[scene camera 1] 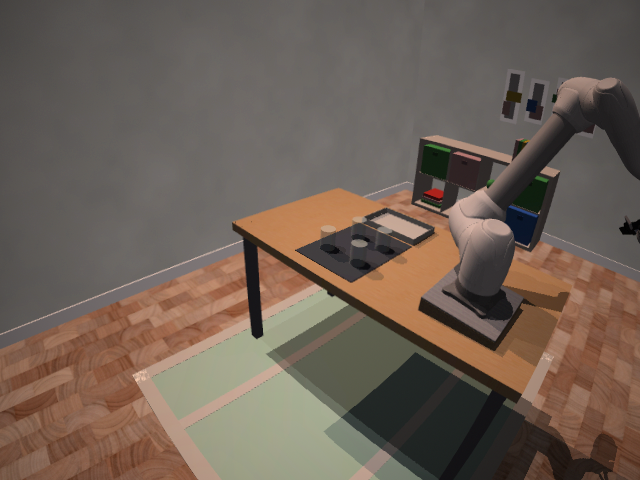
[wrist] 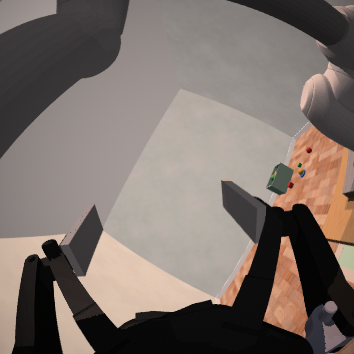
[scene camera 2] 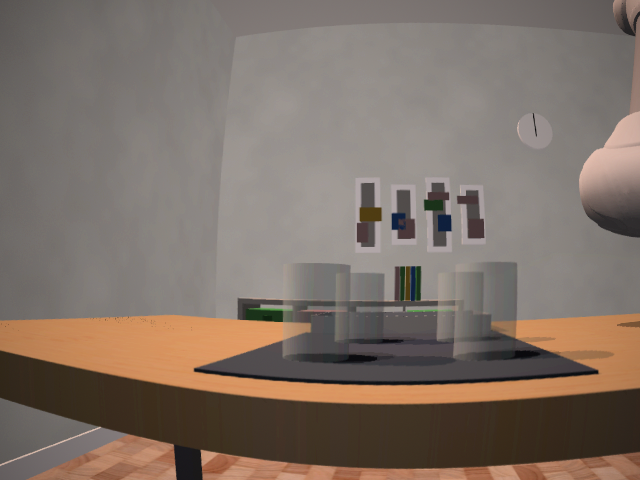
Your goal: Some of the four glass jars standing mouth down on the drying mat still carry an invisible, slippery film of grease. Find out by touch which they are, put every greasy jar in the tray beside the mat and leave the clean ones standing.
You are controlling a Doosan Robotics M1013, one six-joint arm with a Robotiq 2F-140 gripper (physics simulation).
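Frame: origin at the arm's base, x down, y right, z back, level; millimetres.
Seen in the pictures: gripper, fingertip midpoint: (wrist: 159, 205); arm's base, origin of the base link: (scene camera 1: 474, 293).
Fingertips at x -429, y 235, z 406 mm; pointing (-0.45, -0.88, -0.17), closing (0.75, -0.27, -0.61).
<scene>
Offsets run from my fingertips to a thing's top centre. Level surfaces: height alone.
Four glass jars stand upright and apart on the dark drying mat {dx +482 mm} (scene camera 1: 336, 266) (scene camera 2: 398, 375): a front left jar {dy -382, dx +393, dz -1027 mm} (scene camera 1: 328, 238) (scene camera 2: 315, 310), a front right jar {dy -363, dx +393, dz -864 mm} (scene camera 1: 358, 253) (scene camera 2: 491, 310), a back left jar {dy -210, dx +393, dz -1018 mm} (scene camera 1: 358, 226) (scene camera 2: 368, 307) and a back right jar {dy -194, dx +393, dz -883 mm} (scene camera 1: 384, 240) (scene camera 2: 446, 304), as scene camera 2 sees them. Grease cannot be seen on any. The grey-rimmed tray {dy +34, dx +455, dz -983 mm} (scene camera 1: 422, 235) (scene camera 2: 408, 324) lies beside the mat and holds no jar. My gripper (scene camera 1: 628, 227) (wrist: 159, 205) is open and empty, far from the jars, beyond the arm's base; scene camera 1's right edge cuts it off.
The arm's base stands on a grey block (scene camera 1: 454, 312) on the wooden table {dx +485 mm} (scene camera 1: 289, 217). A shelf unit (scene camera 1: 549, 206) with coloured boxes stands behind the table. In the wrist view, a green box (wrist: 281, 179) and small coloured toys lie on the floor.
</scene>
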